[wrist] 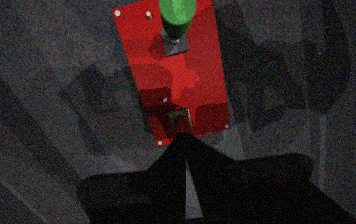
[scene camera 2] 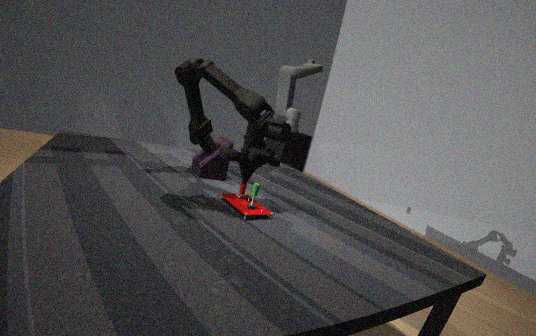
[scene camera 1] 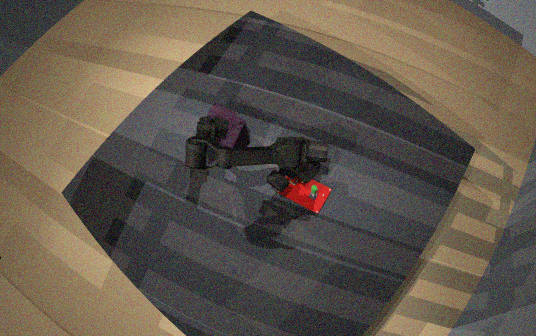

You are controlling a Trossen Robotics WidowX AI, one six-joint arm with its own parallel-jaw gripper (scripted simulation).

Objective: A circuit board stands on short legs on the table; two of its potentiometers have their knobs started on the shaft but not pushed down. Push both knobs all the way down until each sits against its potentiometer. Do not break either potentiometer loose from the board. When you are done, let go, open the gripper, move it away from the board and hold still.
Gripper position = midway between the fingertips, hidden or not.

In view: my gripper (scene camera 2: 244, 183).
My gripper also shows in the wrist view (wrist: 183, 137) and in scene camera 1 (scene camera 1: 293, 175).
